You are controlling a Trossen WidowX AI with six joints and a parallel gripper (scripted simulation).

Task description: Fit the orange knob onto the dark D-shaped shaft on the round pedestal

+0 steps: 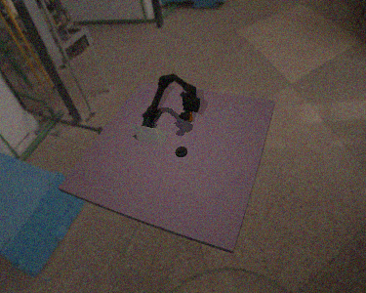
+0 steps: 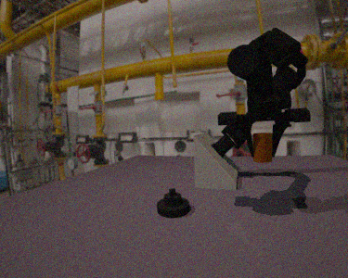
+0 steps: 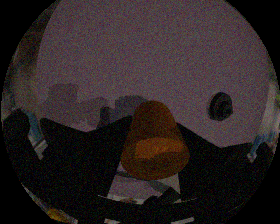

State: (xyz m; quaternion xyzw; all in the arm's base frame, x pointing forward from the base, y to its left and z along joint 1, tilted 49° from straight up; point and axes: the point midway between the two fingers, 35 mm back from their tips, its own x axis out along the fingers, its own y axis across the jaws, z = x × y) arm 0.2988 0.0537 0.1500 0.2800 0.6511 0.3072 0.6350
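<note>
Right now the pedestal is 10 mm ahead of my gripper tip, 210 mm to the right of it and 110 mm below it. The rest, counted from my gripper tip: orange knob: 20 mm above.
</note>
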